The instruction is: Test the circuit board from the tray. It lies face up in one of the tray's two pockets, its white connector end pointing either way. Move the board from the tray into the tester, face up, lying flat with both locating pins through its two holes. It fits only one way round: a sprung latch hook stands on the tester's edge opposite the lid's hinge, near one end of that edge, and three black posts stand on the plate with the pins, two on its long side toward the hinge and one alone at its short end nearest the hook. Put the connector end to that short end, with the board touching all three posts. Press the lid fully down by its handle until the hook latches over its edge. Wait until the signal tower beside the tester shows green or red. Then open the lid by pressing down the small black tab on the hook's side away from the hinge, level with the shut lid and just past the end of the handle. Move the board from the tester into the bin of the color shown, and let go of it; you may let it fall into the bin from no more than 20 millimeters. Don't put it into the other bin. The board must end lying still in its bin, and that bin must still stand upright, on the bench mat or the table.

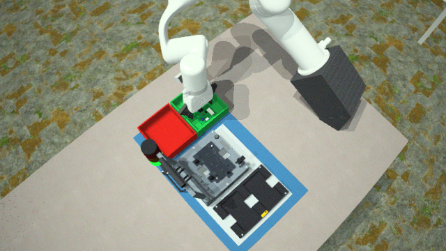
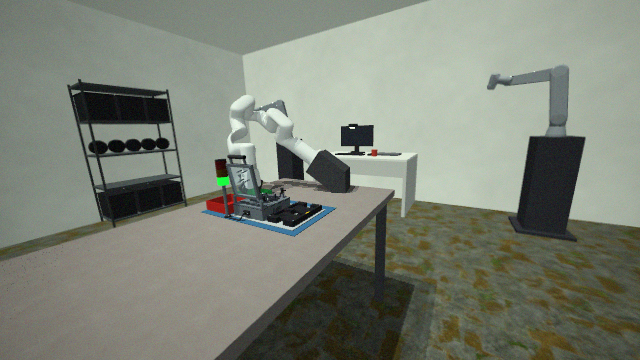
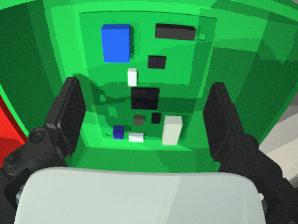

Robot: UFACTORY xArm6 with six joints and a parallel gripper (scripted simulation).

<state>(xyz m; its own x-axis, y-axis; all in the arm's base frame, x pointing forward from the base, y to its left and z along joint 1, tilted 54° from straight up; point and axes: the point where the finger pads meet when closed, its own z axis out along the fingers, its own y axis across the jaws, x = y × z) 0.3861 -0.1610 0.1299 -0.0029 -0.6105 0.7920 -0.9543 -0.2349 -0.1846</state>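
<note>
The green bin is right at my hand. From my hand the other things lie so: green circuit board 1 cm below; red bin 15 cm ahead; black latch hook 4 cm ahead, 26 cm to the left, 7 cm above.
</note>
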